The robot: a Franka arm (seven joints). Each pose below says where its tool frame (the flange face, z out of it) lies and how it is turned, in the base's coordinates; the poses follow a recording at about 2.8 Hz.
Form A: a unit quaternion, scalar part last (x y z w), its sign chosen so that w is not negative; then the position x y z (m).
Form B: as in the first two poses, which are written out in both.
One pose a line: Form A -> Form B
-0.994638 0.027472 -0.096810 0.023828 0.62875 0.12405 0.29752 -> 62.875 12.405 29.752 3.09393 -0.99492 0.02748 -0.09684
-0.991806 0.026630 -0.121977 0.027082 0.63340 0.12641 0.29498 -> 63.340 12.641 29.498 3.08742 -0.99217 0.02664 -0.12202
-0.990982 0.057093 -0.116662 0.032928 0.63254 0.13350 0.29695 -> 63.254 13.350 29.695 3.07572 -0.99152 0.05712 -0.11673
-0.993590 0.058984 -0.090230 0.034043 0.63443 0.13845 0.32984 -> 63.443 13.845 32.984 3.07349 -0.99417 0.05902 -0.09028
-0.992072 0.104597 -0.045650 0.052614 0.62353 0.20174 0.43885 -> 62.353 20.174 43.885 3.03632 -0.99345 0.10474 -0.04571
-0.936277 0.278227 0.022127 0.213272 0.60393 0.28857 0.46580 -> 60.393 28.857 46.580 2.71175 -0.95833 0.28478 0.02265
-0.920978 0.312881 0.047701 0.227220 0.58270 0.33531 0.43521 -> 58.270 33.531 43.521 2.68315 -0.94571 0.32128 0.04898
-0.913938 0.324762 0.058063 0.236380 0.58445 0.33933 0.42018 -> 58.445 33.933 42.018 2.66432 -0.94059 0.33423 0.05976
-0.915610 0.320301 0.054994 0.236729 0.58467 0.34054 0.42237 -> 58.467 34.054 42.237 2.66360 -0.94240 0.32967 0.05660
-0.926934 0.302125 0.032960 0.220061 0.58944 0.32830 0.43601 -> 58.944 32.830 43.601 2.69784 -0.95023 0.30972 0.03379
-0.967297 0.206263 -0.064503 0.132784 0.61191 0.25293 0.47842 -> 61.191 25.293 47.842 2.87524 -0.97594 0.20811 -0.06508
